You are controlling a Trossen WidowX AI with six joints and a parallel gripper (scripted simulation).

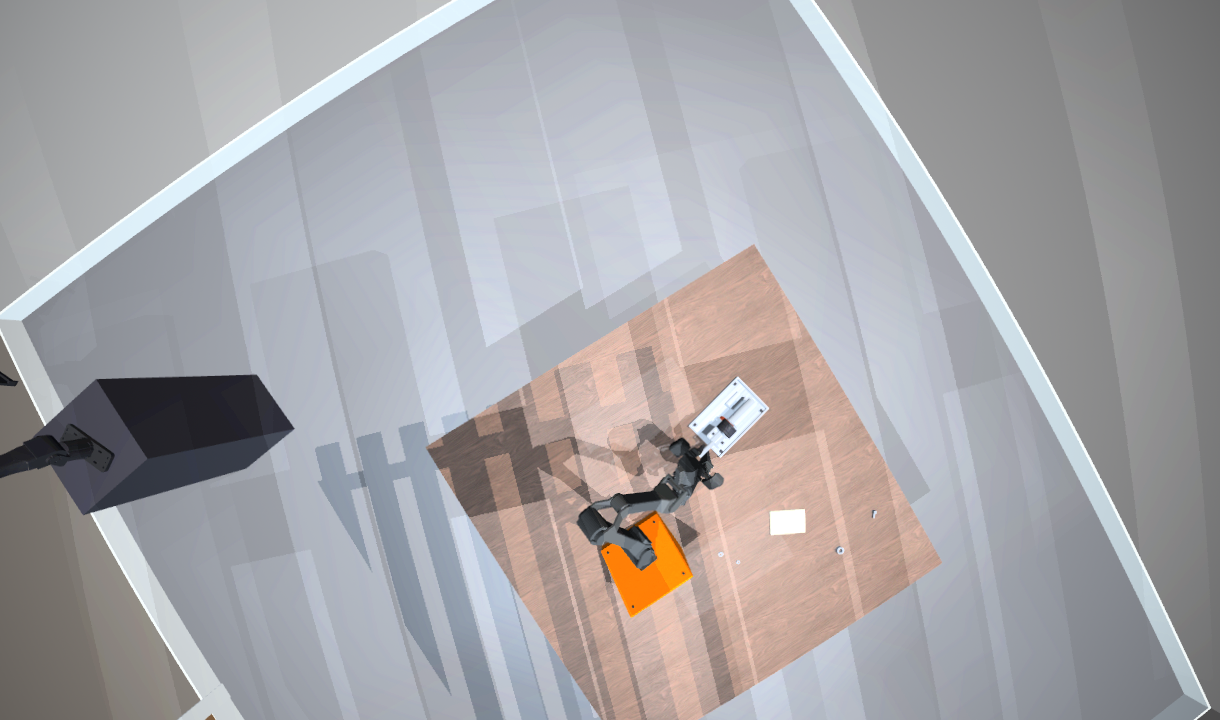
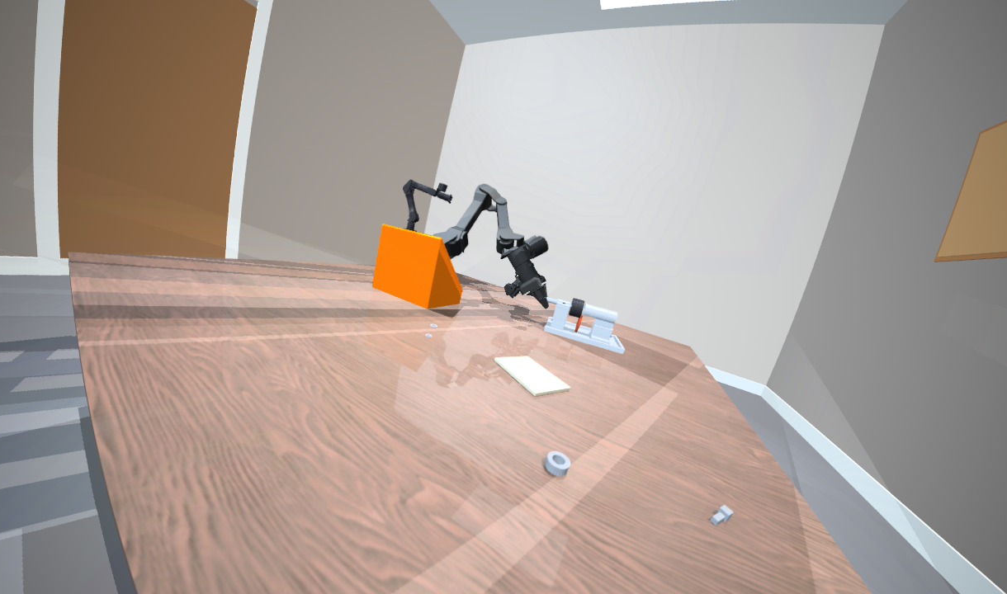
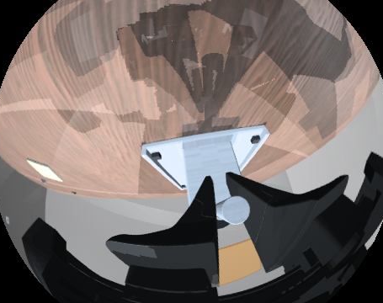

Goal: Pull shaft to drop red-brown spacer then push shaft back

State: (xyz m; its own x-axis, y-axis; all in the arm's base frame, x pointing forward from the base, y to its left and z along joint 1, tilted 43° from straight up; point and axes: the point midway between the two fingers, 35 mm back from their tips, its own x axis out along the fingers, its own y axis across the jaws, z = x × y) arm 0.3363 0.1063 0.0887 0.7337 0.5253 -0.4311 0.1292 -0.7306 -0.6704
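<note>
The red-brown spacer lies 100 mm ahead of my gripper tip, 20 mm below it and 10 mm to the left of it. The rest, counted from my gripper tip: small grey part 560 mm to the right, 330 mm ahead, 50 mm below; shaft 30 mm ahead, 30 mm above; cream flat plate 390 mm to the right, 70 mm ahead, 50 mm below.
</note>
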